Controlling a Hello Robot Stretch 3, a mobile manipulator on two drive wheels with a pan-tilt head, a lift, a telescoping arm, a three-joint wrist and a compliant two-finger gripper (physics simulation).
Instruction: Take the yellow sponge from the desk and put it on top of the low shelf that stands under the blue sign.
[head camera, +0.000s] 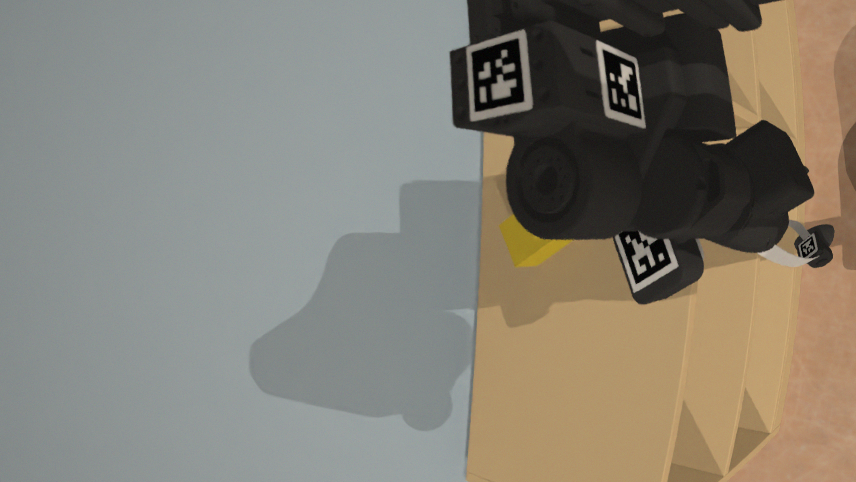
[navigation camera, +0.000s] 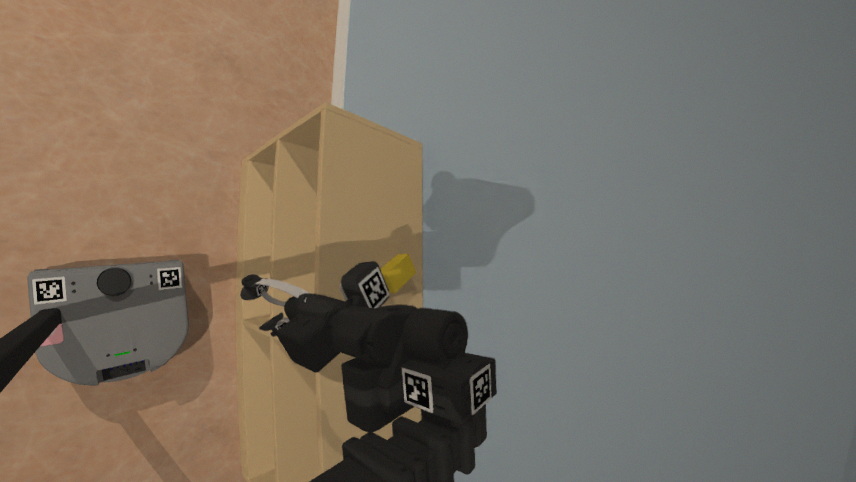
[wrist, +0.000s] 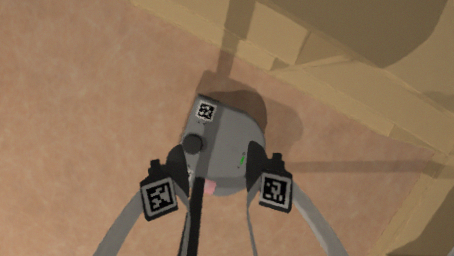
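Where they show: gripper, fingertip midpoint: (head camera: 807, 210) (navigation camera: 258, 304) (wrist: 217, 160); robot's base, link origin: (navigation camera: 114, 280) (wrist: 197, 134).
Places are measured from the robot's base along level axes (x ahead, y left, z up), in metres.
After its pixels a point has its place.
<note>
The yellow sponge (head camera: 530, 246) @(y -0.598, x -0.002, z 0.655 m) (navigation camera: 400, 273) @(y -0.589, x -0.026, z 0.655 m) lies on top of the low tan shelf (head camera: 569, 389) @(y -0.565, x 0.193, z 0.610 m) (navigation camera: 371, 185) @(y -0.544, x 0.219, z 0.610 m), near its wall-side edge. In the head camera view the wrist covers part of it. It does not show in the wrist view. My gripper (navigation camera: 263, 306) @(y -0.172, x -0.022, z 0.761 m) (wrist: 217, 160) @(y -0.172, x -0.022, z 0.761 m) is open, with its fingers partly apart and nothing between them. It is above the shelf's open front side, away from the sponge, and points toward the robot's base. The head camera view shows one fingertip past the shelf's front. The blue sign does not show.
The grey-blue wall (head camera: 149, 149) @(y -0.759, x -0.124, z 1.111 m) (navigation camera: 658, 179) @(y -0.785, x 0.157, z 1.253 m) rises behind the shelf. My grey base (navigation camera: 128, 326) @(y -0.021, x -0.120, z 0.159 m) (wrist: 230, 135) @(y -0.078, x -0.115, z 0.160 m) stands on the brown floor (navigation camera: 149, 119) @(y -0.103, x 0.520, z 0.000 m) (wrist: 75, 100) @(y 0.037, x 0.533, z 0.000 m) in front of the shelf. The dark wrist and arm hang over the shelf top.
</note>
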